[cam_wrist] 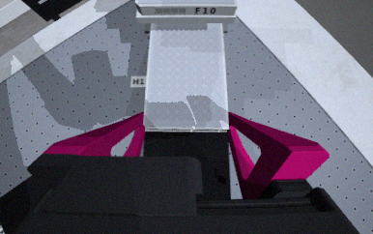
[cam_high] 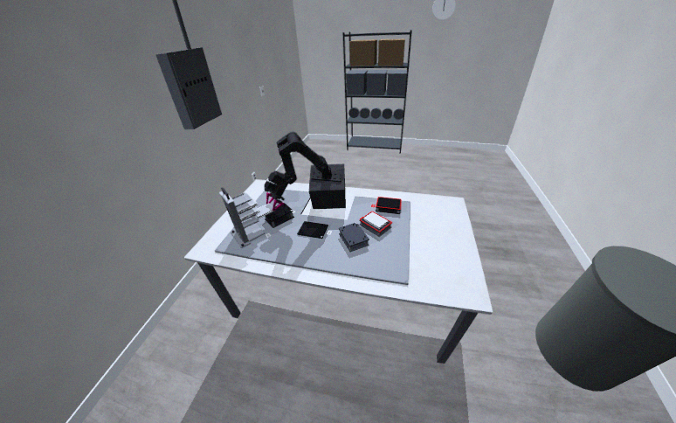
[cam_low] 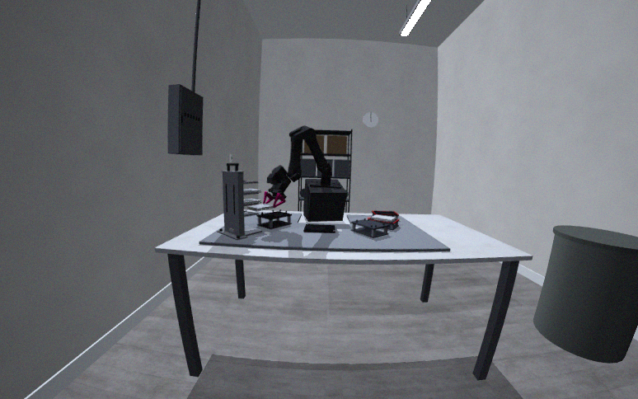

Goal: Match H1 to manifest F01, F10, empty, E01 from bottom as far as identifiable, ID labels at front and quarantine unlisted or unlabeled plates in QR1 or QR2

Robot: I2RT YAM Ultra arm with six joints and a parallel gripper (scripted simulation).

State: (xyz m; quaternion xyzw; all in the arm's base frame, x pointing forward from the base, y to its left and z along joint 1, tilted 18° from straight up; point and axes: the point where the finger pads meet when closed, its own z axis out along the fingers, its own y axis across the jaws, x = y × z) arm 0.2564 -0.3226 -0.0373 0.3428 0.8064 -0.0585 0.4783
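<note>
Now: the black regrip nest 3 cm behind my hand, 2 cm to the left of it and 6 cm below it. Also, from my hand: H1 tag: 14 cm ahead, 1 cm to the left, 12 cm below.
</note>
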